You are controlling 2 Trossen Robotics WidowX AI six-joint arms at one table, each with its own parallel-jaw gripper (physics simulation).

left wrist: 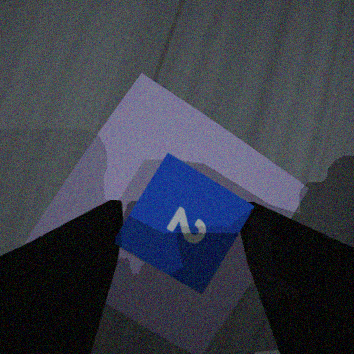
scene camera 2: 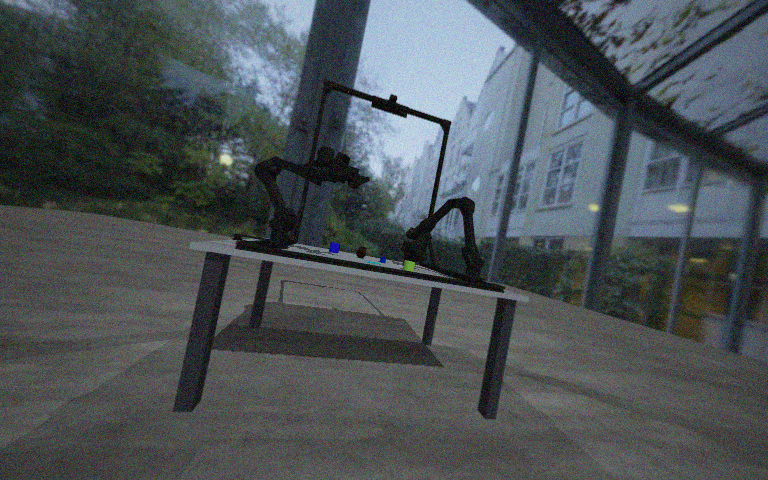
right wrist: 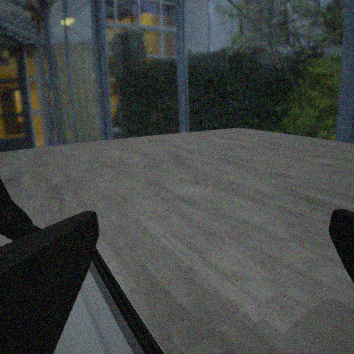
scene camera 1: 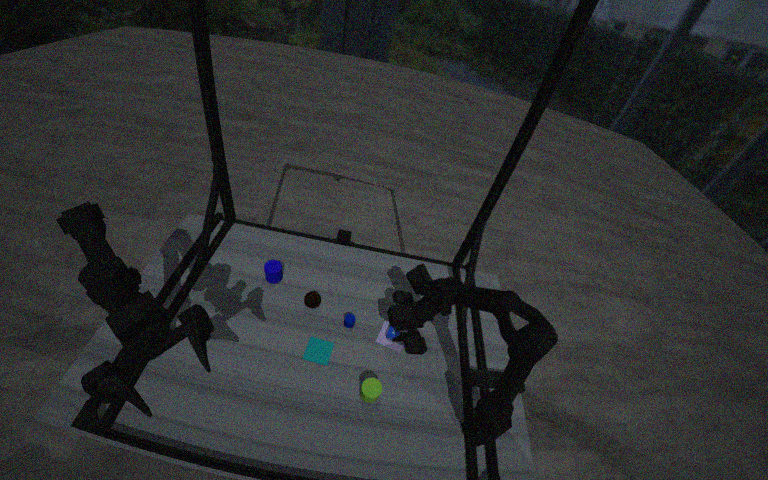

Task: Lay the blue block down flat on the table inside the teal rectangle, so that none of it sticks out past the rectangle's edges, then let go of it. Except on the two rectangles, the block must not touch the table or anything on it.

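Frame: origin at the left arm's base, x ahead, y left, z up, level; centimetres.
Where they show: left gripper, fingertip midpoint: [left wrist: 181,212] [scene camera 1: 391,334]; right gripper, fingertip midpoint: [scene camera 2: 364,174] [right wrist: 214,222] [scene camera 1: 180,392]; left arm's base at its link origin: [scene camera 2: 471,278] [scene camera 1: 478,431]; right arm's base at its link origin: [scene camera 2: 277,243].
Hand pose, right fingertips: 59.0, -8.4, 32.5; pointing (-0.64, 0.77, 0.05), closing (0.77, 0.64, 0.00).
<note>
Each offset is from my right fingertips to the top centre of the thing, as dx, dy, dz. "*": to the spot under its first point.
The blue block @(-43.2, -22.8, -32.5) [scene camera 1: 390,333] [left wrist: 172,187], marked with a 2, is over the lilac rectangle @(* -40.2, -21.7, -34.3) [scene camera 1: 383,339] [left wrist: 142,120]; whether it touches that rectangle I cannot tell. My left gripper [scene camera 1: 397,335] [left wrist: 181,212] is shut on the block, with its fingers at two opposite corners in the left wrist view. The teal rectangle @(* -21.4, -20.1, -34.3) [scene camera 1: 318,350] [scene camera 2: 373,262] lies to the left of the lilac one in scene camera 1, with nothing on it. My right gripper [scene camera 1: 180,392] [scene camera 2: 364,180] [right wrist: 214,222] is open and empty, raised high at the left of both scene views.
A small blue cylinder @(-30.9, -27.9, -31.3) [scene camera 1: 349,320] [scene camera 2: 382,259] stands between and behind the two rectangles. A lime cylinder @(-33.4, -7.0, -30.0) [scene camera 1: 371,388] [scene camera 2: 408,266] stands in front of them. A dark brown ball @(-20.6, -35.2, -29.4) [scene camera 1: 312,299] [scene camera 2: 361,252] and a larger blue cylinder @(-8.7, -46.2, -29.0) [scene camera 1: 273,271] [scene camera 2: 334,247] are farther back left.
</note>
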